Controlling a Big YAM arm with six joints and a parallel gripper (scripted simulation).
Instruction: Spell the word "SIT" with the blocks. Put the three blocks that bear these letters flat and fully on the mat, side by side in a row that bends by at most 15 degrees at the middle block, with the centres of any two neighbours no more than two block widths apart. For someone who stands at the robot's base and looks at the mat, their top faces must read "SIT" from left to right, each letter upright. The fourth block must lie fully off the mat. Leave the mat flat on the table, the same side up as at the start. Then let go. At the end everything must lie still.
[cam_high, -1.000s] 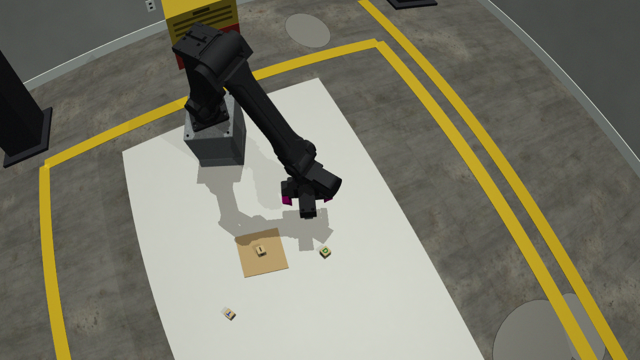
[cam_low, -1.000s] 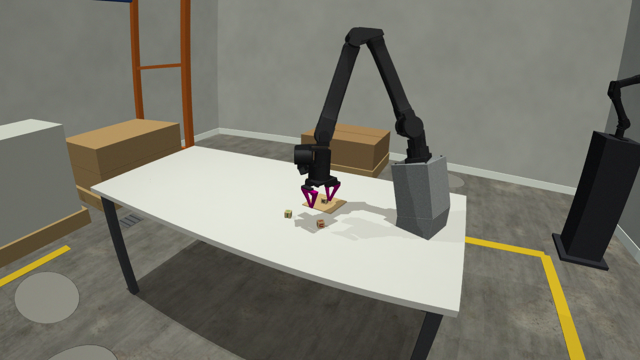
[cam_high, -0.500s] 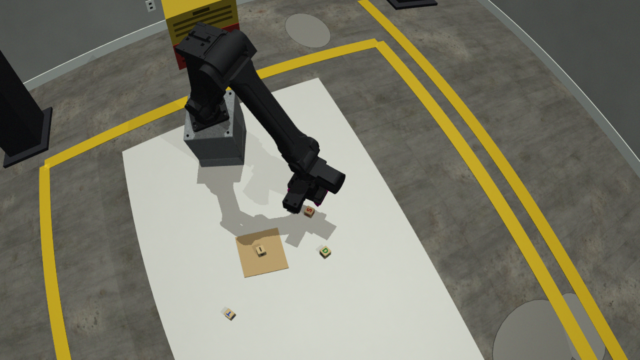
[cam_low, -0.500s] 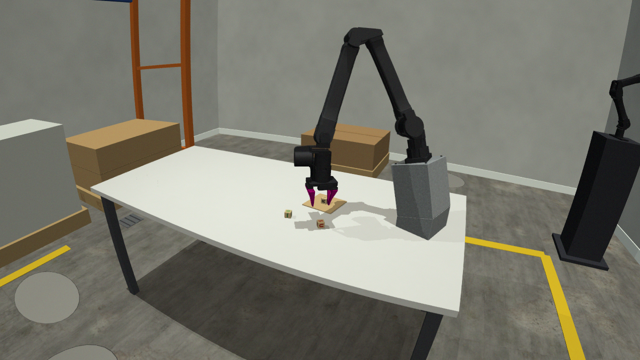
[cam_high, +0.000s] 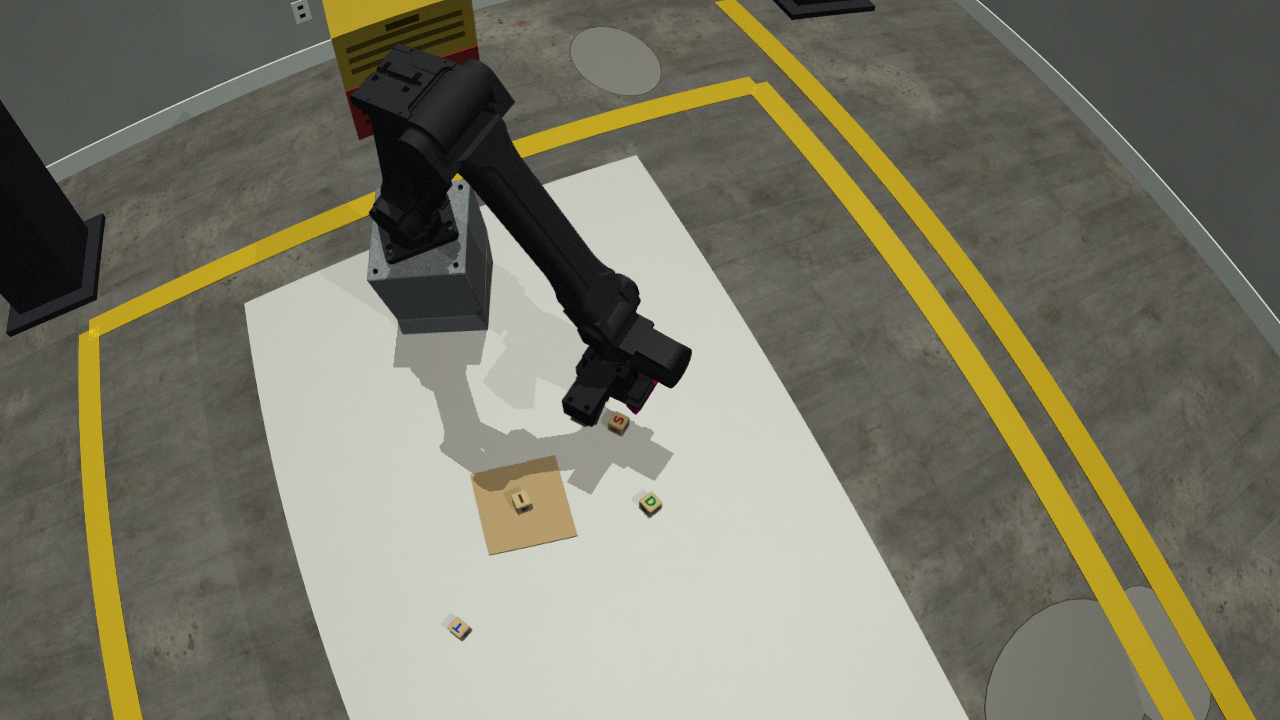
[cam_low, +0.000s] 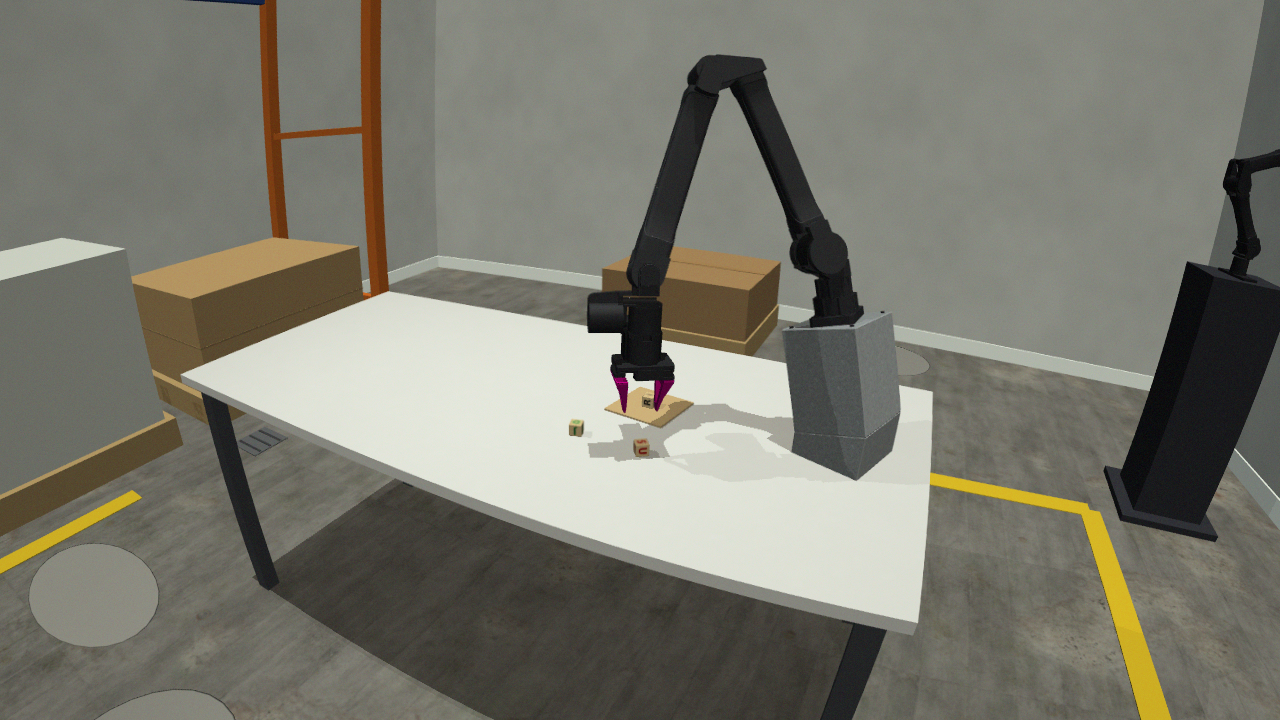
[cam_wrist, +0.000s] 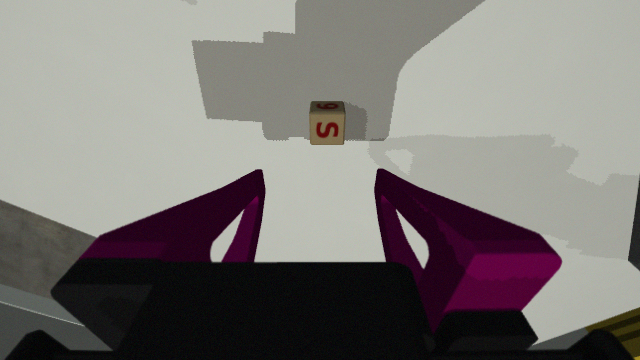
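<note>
Now: the S block 8 cm below my hand. The rest, counted from my hand: I block 7 cm ahead, 19 cm to the right, 8 cm below; then D block 14 cm ahead, 8 cm below; then tan mat 7 cm ahead, 19 cm to the right, 10 cm below.
</note>
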